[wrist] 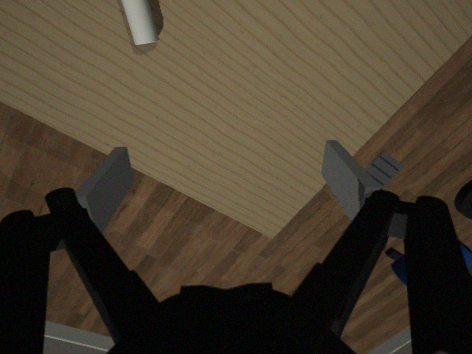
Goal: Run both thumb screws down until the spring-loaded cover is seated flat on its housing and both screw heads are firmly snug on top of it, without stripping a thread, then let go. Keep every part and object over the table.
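My gripper [227,160] is open, its two grey finger pads wide apart and nothing between them. It hangs above the area near a corner of the wooden table [240,115]. The thumb screws, the spring-loaded cover and the housing do not show in the wrist view. A white cylindrical piece [141,22] shows in part at the top left, over the table and apart from the fingers; its upper end is cut off by the frame edge, and I cannot tell what it belongs to.
The table corner points down at the lower middle, with wood floor [165,220] beyond both edges. A grey slotted block [384,169] shows past the right finger. A blue object [400,270] and a dark round object [466,200] show at the right, beyond the table edge.
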